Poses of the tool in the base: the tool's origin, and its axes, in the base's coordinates. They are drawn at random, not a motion.
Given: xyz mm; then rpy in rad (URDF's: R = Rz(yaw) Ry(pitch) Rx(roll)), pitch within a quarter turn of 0, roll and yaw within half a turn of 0.
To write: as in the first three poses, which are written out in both.
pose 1, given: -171.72, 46.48, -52.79, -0.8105, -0.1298, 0.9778
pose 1, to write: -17.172, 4.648, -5.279, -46.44, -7.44, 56.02
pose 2, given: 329.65, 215.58, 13.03, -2.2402, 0.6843, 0.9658
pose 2, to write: 32.965, 21.558, 1.303, -128.35, 39.21, 55.34
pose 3, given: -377.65, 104.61, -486.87, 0.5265, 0.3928, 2.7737
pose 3, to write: -37.765, 10.461, -48.687, 30.17, 22.51, 158.92
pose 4, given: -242.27, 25.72, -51.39, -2.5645, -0.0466, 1.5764
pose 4, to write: -24.227, 2.572, -5.139, -146.94, -2.67, 90.32
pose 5, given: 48.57, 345.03, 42.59, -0.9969, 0.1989, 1.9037
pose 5, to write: 4.857, 34.503, 4.259, -57.12, 11.40, 109.07
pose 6, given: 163.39, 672.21, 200.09, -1.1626, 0.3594, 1.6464
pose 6, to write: 16.339, 67.221, 20.009, -66.61, 20.59, 94.33
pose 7, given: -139.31, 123.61, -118.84, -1.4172, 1.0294, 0.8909
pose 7, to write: -13.931, 12.361, -11.884, -81.20, 58.98, 51.04
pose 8, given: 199.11, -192.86, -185.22, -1.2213, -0.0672, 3.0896
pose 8, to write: 19.911, -19.286, -18.522, -69.98, -3.85, 177.02
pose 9, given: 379.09, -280.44, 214.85, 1.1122, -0.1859, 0.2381
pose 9, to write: 37.909, -28.044, 21.485, 63.72, -10.65, 13.64
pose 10, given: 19.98, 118.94, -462.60, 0.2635, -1.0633, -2.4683
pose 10, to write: 1.998, 11.894, -46.260, 15.10, -60.92, -141.42
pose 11, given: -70.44, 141.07, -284.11, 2.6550, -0.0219, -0.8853
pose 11, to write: -7.044, 14.107, -28.411, 152.12, -1.25, -50.72
